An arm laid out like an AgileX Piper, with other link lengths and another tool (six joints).
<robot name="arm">
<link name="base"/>
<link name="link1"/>
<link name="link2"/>
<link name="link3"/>
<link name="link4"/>
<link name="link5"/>
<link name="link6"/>
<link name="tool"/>
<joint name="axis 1" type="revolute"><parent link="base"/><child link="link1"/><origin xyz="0 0 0.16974"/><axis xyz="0 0 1"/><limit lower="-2.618" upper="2.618"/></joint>
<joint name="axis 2" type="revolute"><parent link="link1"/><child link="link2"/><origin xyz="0 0 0" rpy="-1.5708 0 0"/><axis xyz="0 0 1"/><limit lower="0" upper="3.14"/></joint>
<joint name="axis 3" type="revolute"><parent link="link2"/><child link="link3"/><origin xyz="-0.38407 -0.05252 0"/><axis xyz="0 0 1"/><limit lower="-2.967" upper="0"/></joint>
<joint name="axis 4" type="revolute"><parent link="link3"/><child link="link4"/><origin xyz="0.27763 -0.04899 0" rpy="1.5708 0 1.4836"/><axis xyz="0 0 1"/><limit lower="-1.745" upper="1.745"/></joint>
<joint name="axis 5" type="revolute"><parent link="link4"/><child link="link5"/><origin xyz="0 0 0" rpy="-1.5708 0 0"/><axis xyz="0 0 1"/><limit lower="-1.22" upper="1.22"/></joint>
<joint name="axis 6" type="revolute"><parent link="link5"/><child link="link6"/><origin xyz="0 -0.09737 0" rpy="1.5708 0 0"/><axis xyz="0 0 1"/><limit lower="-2.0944" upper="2.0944"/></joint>
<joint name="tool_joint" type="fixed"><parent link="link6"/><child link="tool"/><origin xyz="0.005 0.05 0.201" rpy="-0.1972 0 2.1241"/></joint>
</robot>
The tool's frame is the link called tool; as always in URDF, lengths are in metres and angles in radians.
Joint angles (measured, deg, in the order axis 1, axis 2, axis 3, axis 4, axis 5, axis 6), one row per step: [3.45 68.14 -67.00 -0.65 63.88 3.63]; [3.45 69.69 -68.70 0.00 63.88 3.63]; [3.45 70.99 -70.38 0.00 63.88 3.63]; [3.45 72.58 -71.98 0.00 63.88 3.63]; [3.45 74.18 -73.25 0.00 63.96 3.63]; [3.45 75.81 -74.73 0.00 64.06 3.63]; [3.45 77.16 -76.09 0.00 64.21 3.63]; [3.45 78.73 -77.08 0.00 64.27 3.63]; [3.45 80.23 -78.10 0.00 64.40 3.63]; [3.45 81.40 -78.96 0.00 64.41 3.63]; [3.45 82.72 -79.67 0.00 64.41 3.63]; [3.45 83.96 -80.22 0.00 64.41 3.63]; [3.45 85.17 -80.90 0.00 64.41 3.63]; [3.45 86.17 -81.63 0.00 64.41 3.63]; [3.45 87.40 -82.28 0.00 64.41 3.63]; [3.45 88.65 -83.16 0.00 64.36 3.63]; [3.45 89.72 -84.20 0.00 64.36 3.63]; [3.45 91.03 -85.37 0.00 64.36 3.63]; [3.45 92.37 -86.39 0.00 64.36 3.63]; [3.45 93.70 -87.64 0.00 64.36 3.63]
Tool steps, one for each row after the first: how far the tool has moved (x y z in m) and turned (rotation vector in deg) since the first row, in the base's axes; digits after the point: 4 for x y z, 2 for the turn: [0.0105 0.0037 0.0041 0.66 -0.11 0.04]; [0.0205 0.0043 0.0087 0.68 -0.49 0.05]; [0.0311 0.0049 0.0107 0.68 -0.50 0.05]; [0.0402 0.0055 0.0097 0.66 -0.09 0.04]; [0.0501 0.0061 0.0098 0.64 0.16 0.04]; [0.0586 0.0066 0.0104 0.63 0.30 0.04]; [0.0666 0.0071 0.0067 0.59 0.94 0.04]; [0.0743 0.0075 0.0033 0.56 1.55 0.04]; [0.0809 0.0079 0.0012 0.54 1.87 0.03]; [0.0874 0.0083 -0.0032 0.50 2.47 0.03]; [0.0930 0.0087 -0.0083 0.46 3.16 0.03]; [0.0990 0.0090 -0.0125 0.43 3.69 0.02]; [0.1046 0.0094 -0.0148 0.41 3.96 0.02]; [0.1104 0.0097 -0.0196 0.38 4.54 0.02]; [0.1174 0.0101 -0.0230 0.36 4.86 0.02]; [0.1245 0.0106 -0.0241 0.36 4.89 0.02]; [0.1326 0.0111 -0.0263 0.35 5.03 0.02]; [0.1401 0.0115 -0.0301 0.33 5.35 0.01]; [0.1486 0.0120 -0.0324 0.32 5.43 0.01]
